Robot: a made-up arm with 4 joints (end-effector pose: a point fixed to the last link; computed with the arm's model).
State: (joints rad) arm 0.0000 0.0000 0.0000 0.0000
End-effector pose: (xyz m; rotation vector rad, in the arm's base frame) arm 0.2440 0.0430 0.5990 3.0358 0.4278 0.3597
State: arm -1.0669 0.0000 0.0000 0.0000
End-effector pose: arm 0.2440 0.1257 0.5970 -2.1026 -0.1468 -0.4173
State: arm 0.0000 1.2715 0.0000 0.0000
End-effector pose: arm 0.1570 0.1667 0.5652 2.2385 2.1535 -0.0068
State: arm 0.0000 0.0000 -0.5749 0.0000
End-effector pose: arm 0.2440 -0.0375 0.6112 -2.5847 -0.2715 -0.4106
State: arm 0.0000 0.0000 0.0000 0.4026
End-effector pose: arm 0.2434 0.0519 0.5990 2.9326 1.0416 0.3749
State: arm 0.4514 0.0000 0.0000 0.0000
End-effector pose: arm 0.2440 0.0172 0.6246 2.5966 0.4394 0.2251
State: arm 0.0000 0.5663 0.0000 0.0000
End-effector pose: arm 0.2261 0.1122 0.5843 2.8180 1.2584 0.2065
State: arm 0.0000 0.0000 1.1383 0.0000
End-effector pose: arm 0.2440 0.1256 0.4681 1.9230 0.4243 0.0555
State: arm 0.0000 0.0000 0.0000 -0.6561
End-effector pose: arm 0.2375 0.0302 0.5990 2.9461 -0.5606 0.3065
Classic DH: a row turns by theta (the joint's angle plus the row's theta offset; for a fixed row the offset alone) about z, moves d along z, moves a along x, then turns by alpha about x. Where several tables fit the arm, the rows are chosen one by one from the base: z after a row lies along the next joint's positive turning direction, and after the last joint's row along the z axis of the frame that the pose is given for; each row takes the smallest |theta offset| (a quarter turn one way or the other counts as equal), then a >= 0, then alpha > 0; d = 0 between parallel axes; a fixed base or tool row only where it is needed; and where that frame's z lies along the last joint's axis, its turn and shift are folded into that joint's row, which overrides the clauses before.
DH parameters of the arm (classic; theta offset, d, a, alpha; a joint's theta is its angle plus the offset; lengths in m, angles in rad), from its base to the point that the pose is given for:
base (fixed): 1.5708 0.668 0.086 -1.5708
joint 1: 0.1752 -0.1023 -0.0259 1.4378
joint 2: 0 -0.216 -0.0418 -1.4378
joint 3: -0.1752 -0.091 0.064 1.5708
joint 4: -0.0907 0.2207 -0.001 2.9017
tool (fixed): 1.2001 0.0934 0 0

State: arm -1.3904 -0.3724 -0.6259 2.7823
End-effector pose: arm 0.1663 0.1088 0.5143 -0.3135 -1.3109 -2.5750
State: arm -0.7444 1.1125 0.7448 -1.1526
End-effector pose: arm 0.1115 0.2468 0.6008 -2.8560 -0.0675 -1.2164
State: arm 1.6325 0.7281 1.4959 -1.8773
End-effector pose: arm 0.1298 -0.1659 0.6282 0.2601 0.7152 1.4365
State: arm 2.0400 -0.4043 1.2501 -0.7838
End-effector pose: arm 0.2638 -0.0768 0.7663 -0.3373 -0.1271 0.6750
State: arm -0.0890 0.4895 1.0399 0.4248
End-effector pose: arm 0.1819 0.1881 0.4670 1.7381 1.3716 0.0616
